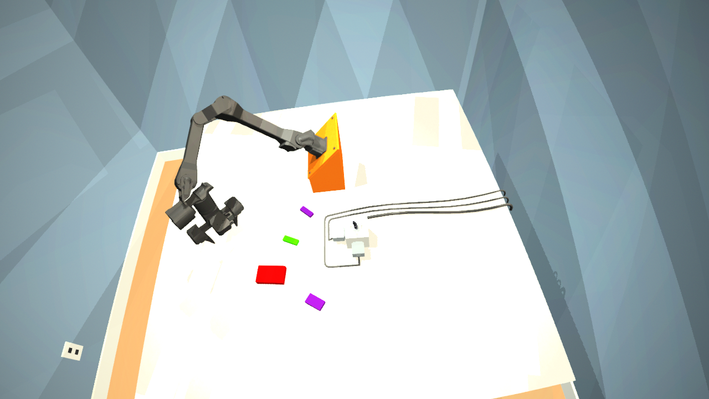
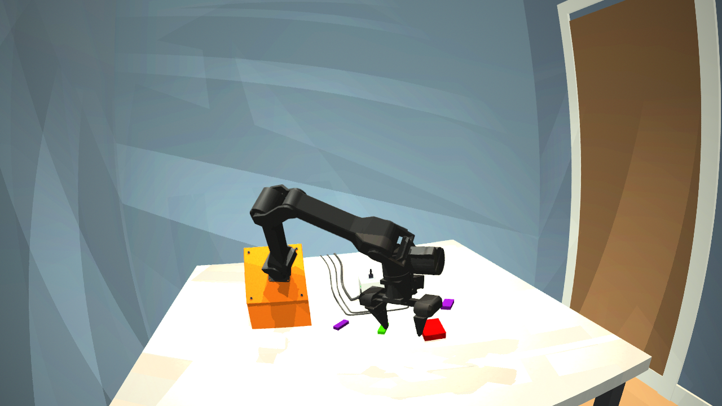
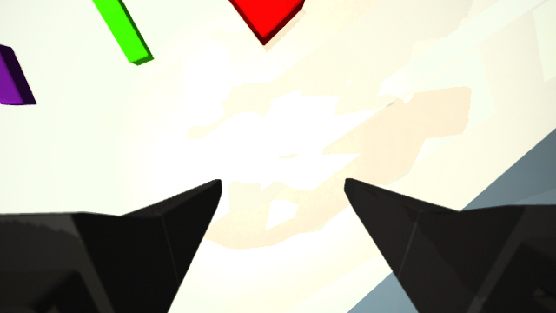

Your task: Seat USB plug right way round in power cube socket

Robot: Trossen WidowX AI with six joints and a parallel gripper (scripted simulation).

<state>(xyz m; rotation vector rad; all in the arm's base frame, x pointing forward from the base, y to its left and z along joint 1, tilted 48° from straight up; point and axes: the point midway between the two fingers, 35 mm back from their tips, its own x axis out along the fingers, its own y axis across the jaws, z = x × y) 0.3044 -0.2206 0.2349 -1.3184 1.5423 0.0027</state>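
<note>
The black USB plug is 43 cm to the left of my gripper tip, 2 cm behind it and 1 cm below it. Round my gripper tip: metal-rimmed socket (44 cm to the left, 3 cm below, 2 cm behind); then green block (20 cm to the left, 9 cm below, 2 cm behind); then red block (15 cm to the left, 11 cm ahead, 9 cm below).
</note>
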